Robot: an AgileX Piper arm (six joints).
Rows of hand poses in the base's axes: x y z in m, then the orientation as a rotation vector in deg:
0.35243 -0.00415 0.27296 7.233 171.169 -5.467
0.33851 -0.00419 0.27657 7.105 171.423 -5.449
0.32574 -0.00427 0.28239 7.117 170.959 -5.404
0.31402 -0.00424 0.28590 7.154 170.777 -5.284
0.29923 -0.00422 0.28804 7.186 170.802 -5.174
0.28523 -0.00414 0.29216 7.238 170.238 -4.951
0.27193 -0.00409 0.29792 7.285 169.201 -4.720
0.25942 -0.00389 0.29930 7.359 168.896 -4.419
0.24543 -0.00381 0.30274 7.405 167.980 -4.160
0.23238 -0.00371 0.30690 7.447 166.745 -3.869
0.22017 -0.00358 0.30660 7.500 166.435 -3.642
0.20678 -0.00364 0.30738 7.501 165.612 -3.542
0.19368 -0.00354 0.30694 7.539 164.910 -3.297
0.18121 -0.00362 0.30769 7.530 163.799 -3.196
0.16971 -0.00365 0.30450 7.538 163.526 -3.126
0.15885 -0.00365 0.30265 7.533 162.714 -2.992
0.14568 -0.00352 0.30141 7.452 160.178 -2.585
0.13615 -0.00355 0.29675 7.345 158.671 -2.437
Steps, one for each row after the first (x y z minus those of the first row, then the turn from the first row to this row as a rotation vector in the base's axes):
-0.01392 -0.00004 0.00361 0.021 0.250 0.085
-0.02669 -0.00012 0.00943 0.023 -0.215 0.081
-0.03841 -0.00009 0.01294 0.093 -0.403 0.063
-0.05320 -0.00007 0.01508 0.170 -0.384 0.047
-0.06720 0.00001 0.01920 0.287 -0.958 0.025
-0.08050 0.00006 0.02496 0.382 -2.004 0.007
-0.09301 0.00026 0.02634 0.570 -2.323 -0.027
-0.10700 0.00034 0.02978 0.693 -3.250 -0.043
-0.12005 0.00044 0.03394 0.822 -4.496 -0.056
-0.13226 0.00057 0.03364 0.962 -4.816 -0.080
-0.14565 0.00051 0.03442 0.984 -5.642 -0.075
-0.15875 0.00061 0.03398 1.115 -6.353 -0.089
-0.17122 0.00053 0.03473 1.123 -7.467 -0.078
-0.18272 0.00050 0.03154 1.156 -7.743 -0.080
-0.19358 0.00050 0.02969 1.205 -8.559 -0.070
-0.20675 0.00063 0.02845 1.348 -11.111 0.006
-0.21628 0.00060 0.02379 1.366 -12.624 0.087

